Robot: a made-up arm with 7 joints.
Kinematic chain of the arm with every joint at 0, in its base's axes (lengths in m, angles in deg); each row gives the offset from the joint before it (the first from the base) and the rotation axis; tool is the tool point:
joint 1: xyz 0 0 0 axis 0 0.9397 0.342
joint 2: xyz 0 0 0 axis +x
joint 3: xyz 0 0 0 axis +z
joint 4: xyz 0.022 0 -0.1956 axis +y
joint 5: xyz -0.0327 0 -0.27 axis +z
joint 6: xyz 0 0 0 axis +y
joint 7: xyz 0 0 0 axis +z
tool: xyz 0 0 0
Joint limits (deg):
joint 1: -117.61..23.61
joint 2: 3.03..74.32
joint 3: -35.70..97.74
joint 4: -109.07..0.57
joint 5: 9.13..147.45
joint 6: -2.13..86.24
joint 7: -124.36..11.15
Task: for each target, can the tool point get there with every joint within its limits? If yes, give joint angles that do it. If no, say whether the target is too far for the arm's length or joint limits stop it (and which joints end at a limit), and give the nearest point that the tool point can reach.
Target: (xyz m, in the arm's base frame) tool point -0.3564 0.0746 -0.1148
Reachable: no: joint limits stop it (at a limit: joint 1, joint 2, joint 3) | nearest point -0.1796 0.2715 -0.2403 | short by 0.293 m
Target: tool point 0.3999 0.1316 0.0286
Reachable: yes | joints -49.87 30.59 16.63 -65.68 59.85 58.51 -72.14
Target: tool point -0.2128 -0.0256 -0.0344
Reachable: no: joint limits stop it (at a limit: joint 1, joint 2, joint 4) | nearest point -0.1744 0.2214 0.1503 | short by 0.311 m
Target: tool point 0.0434 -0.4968 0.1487
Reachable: no: too far | nearest point 0.0731 -0.3245 0.2008 | short by 0.182 m
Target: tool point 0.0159 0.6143 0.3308
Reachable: no: too far | nearest point 0.0485 0.3873 0.2217 | short by 0.254 m
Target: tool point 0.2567 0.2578 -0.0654
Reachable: yes | joints -12.44 26.89 41.63 -90.41 31.61 78.87 -27.56
